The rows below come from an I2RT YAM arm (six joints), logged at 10 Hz.
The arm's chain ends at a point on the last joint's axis. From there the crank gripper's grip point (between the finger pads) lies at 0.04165 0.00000 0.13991 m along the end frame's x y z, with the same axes.
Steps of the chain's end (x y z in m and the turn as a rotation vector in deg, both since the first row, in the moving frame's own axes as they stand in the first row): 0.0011, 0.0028, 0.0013, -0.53, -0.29, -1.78; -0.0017, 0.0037, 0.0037, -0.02, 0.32, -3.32; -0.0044, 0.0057, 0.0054, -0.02, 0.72, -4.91; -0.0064, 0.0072, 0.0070, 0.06, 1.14, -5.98; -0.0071, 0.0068, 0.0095, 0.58, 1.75, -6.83
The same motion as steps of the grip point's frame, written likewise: 0.0004, 0.0028, 0.0015, -0.53, -0.29, -1.78; -0.0010, 0.0013, 0.0035, -0.02, 0.32, -3.32; -0.0028, 0.0021, 0.0049, -0.02, 0.72, -4.91; -0.0039, 0.0026, 0.0061, 0.06, 1.14, -5.98; -0.0032, 0.0002, 0.0081, 0.58, 1.75, -6.83
